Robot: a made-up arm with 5 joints.
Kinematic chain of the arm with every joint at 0, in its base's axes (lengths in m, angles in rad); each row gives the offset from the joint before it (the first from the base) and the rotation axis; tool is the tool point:
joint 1: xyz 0 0 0.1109 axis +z
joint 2: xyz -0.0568 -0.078 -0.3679 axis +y
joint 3: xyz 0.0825 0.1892 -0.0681 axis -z
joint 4: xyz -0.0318 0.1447 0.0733 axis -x
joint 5: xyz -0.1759 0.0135 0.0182 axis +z
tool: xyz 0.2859 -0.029 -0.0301
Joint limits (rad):
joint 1: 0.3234..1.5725
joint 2: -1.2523..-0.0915
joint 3: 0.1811..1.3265
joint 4: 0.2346..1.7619
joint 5: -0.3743..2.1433
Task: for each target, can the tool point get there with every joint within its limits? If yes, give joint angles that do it. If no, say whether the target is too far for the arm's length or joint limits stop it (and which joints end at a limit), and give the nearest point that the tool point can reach.
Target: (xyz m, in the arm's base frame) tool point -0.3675 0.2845 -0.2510
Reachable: yes | joints 1.3418 -0.8626 0.4424 0.7903 1.1176
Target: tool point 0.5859 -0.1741 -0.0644
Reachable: no: joint limits stop it (at a limit: joint 1, joint 3, joint 4) | nearest point 0.2064 0.1761 -0.1503 | short by 0.523 m
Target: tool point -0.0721 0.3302 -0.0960
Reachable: yes | joints 1.1901 -0.8121 1.2180 0.7484 0.7669
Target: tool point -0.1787 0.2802 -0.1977
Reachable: yes | joints 1.1004 -0.5709 0.3757 0.7237 0.4179
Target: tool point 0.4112 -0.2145 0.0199
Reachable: no: joint limits stop it (at a limit: joint 1, joint 3, joint 4) | nearest point 0.1437 0.1378 -0.0837 | short by 0.454 m
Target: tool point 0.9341 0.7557 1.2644
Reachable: no: too far | nearest point 0.1041 0.4153 0.1128 | short by 1.460 m
